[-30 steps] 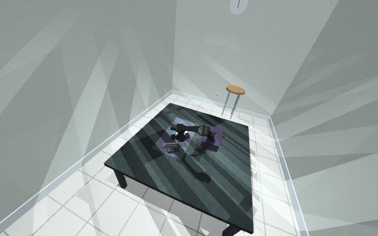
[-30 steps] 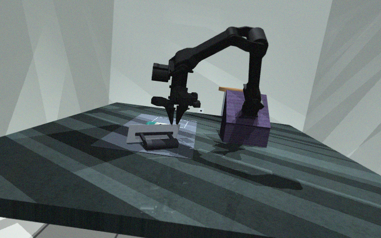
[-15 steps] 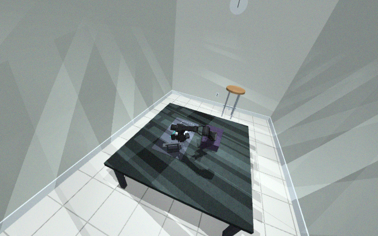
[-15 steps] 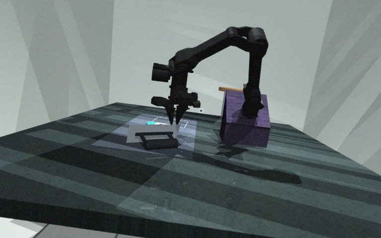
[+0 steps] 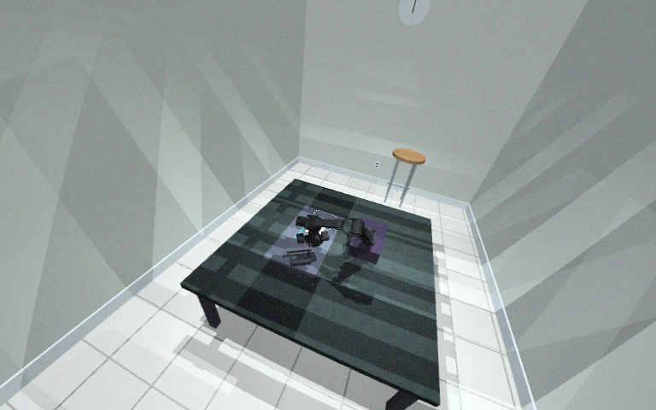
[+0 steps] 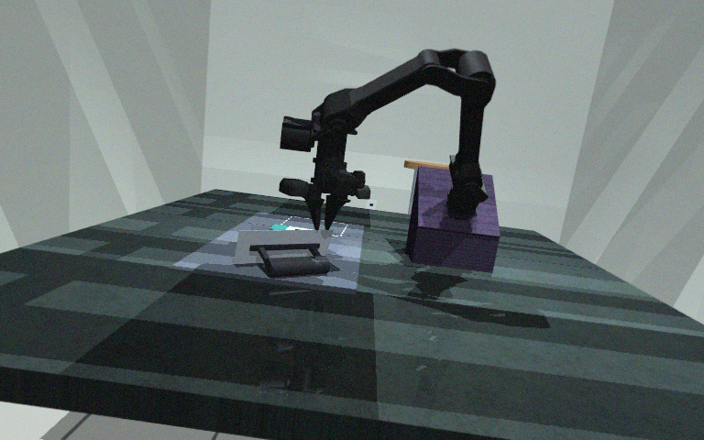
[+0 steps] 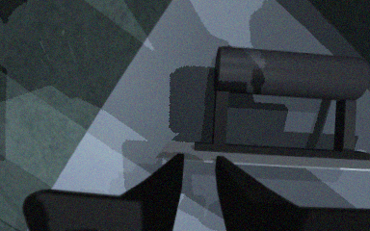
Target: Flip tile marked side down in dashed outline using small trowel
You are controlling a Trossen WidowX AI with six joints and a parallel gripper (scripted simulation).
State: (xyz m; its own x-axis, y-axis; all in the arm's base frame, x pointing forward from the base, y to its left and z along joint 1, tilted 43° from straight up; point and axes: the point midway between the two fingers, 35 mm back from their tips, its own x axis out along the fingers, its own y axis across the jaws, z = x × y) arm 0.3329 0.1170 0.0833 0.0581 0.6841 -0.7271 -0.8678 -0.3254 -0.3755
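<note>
The small trowel is 3 cm ahead of my gripper tip, 5 cm to the left of it and 5 cm below it. Round my gripper tip: grey mat: 7 cm ahead, 18 cm to the right, 9 cm below; then teal piece: 13 cm ahead, 22 cm to the right, 7 cm below; then tile: 4 cm ahead, 23 cm to the right, 7 cm below.
</note>
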